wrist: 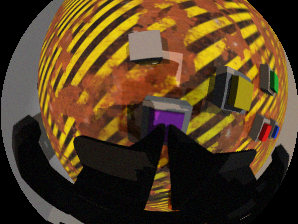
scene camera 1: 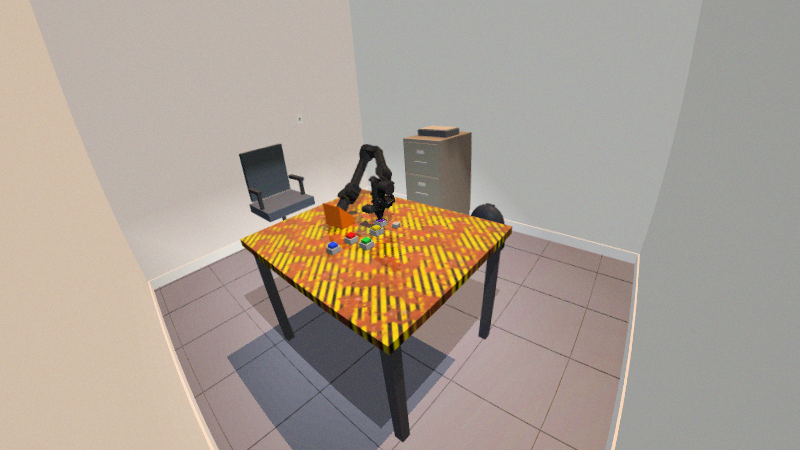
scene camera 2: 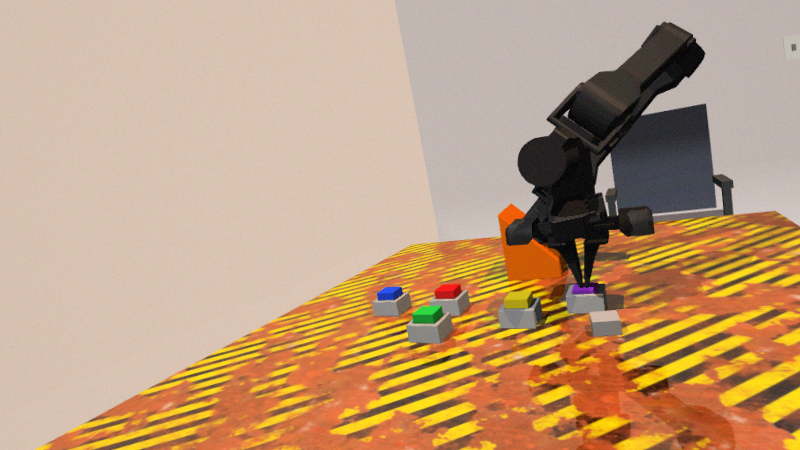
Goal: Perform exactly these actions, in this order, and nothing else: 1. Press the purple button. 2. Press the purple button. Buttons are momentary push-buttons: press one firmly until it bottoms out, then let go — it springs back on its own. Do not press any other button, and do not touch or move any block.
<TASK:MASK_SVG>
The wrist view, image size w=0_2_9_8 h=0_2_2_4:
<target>gripper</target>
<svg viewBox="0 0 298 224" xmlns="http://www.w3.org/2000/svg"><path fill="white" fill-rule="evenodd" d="M12 151L25 183L43 197L43 200L56 206L61 212L71 214L82 224L250 224L277 192L286 175L290 157L283 145L278 144L271 153L273 161L270 161L269 167L261 177L255 179L249 165L253 163L257 149L213 153L190 139L190 136L186 136L176 125L169 125L168 157L172 186L170 193L174 212L153 212L145 210L145 206L148 204L150 189L160 164L165 124L157 125L145 139L130 147L105 143L104 140L85 135L74 137L74 151L84 167L78 173L74 184L52 168L47 156L41 151L39 121L31 115L24 116L23 120L13 125Z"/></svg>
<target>grey block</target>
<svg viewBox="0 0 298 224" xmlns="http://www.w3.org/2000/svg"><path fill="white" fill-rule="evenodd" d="M160 30L140 31L129 34L130 61L142 63L142 61L162 60L164 51L162 51Z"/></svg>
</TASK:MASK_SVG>
